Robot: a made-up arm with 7 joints.
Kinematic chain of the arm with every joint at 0, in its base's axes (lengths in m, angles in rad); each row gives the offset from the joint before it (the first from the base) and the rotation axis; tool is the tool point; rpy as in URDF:
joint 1: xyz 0 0 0.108 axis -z
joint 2: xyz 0 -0.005 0.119 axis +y
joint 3: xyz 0 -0.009 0.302 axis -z
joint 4: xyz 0 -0.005 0.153 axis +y
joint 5: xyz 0 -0.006 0.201 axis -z
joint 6: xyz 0 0 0.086 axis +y
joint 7: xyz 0 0 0.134 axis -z
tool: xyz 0 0 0 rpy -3.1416 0 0
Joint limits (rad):
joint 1: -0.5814..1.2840
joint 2: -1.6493..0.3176
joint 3: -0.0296..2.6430
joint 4: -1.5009..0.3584
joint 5: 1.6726..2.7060
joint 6: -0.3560..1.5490
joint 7: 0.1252..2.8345
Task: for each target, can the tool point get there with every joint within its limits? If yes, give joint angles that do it. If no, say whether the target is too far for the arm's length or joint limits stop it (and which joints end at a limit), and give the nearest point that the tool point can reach.
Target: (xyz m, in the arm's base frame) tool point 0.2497 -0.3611 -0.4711
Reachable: no: joint limits stop it (at a limit: joint 1, joint 2, joint 3, joint 4) | nearest point -0.2455 -0.2916 -0.1652 | short by 0.586 m
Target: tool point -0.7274 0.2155 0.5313
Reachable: yes | joints 0.1545 -1.1214 2.2221 -0.0073 2.0866 1.0401 1.3791
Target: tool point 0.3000 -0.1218 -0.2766
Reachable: no: joint limits stop it (at a limit: joint 1, joint 2, joint 3, joint 4, joint 5) | nearest point -0.2304 -0.2580 -0.1298 | short by 0.567 m
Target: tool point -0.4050 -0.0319 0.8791
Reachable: yes | joints -0.2590 -0.3534 1.1211 -0.1424 2.4324 1.3795 0.6619
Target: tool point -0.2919 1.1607 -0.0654
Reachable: no: too far | nearest point -0.2220 0.8212 0.0541 | short by 0.367 m
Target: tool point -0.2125 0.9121 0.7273
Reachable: no: too far | nearest point -0.1861 0.7481 0.6392 | short by 0.188 m
